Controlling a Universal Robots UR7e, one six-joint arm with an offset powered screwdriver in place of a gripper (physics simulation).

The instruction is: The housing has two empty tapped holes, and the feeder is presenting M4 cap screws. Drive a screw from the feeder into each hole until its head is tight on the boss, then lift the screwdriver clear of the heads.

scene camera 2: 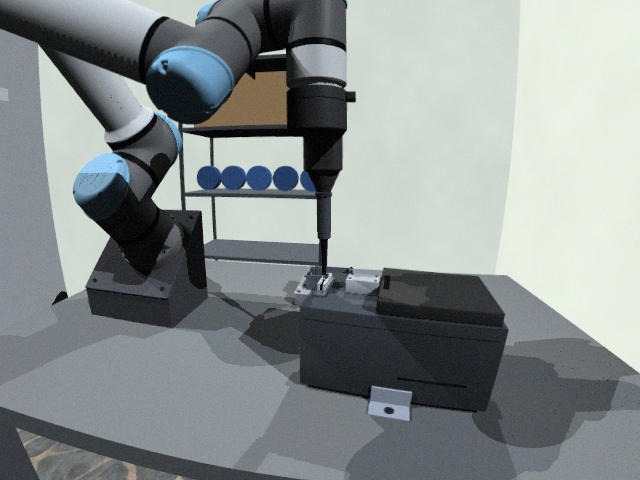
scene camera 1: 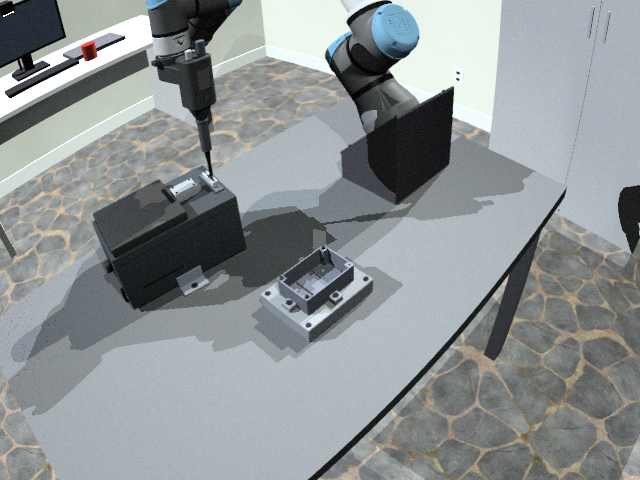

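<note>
The powered screwdriver (scene camera 1: pixel 210 174) (scene camera 2: pixel 324 272) points straight down, its bit tip at the small light pick-up block (scene camera 1: pixel 207 180) (scene camera 2: pixel 324 283) on top of the dark screw feeder (scene camera 1: pixel 180 263) (scene camera 2: pixel 403 356). The tip seems to touch or nearly touch the block; whether a screw is on the bit is too small to tell. The open-topped grey housing (scene camera 1: pixel 332 291) sits upright on the light fixture plate (scene camera 1: pixel 336 320) in scene camera 1, with bosses at its corners. Which holes hold screws cannot be made out. In scene camera 2 the housing is mostly hidden behind the feeder.
A light bracket (scene camera 1: pixel 192 281) (scene camera 2: pixel 390 397) stands at the feeder's long side. The arm's dark angled base (scene camera 1: pixel 423 144) (scene camera 2: pixel 129 304) stands on the table (scene camera 1: pixel 180 403) (scene camera 2: pixel 155 387). A shelf rack (scene camera 2: pixel 258 194) stands behind, and a side desk (scene camera 1: pixel 121 51) holds a monitor and a red cup (scene camera 1: pixel 88 50).
</note>
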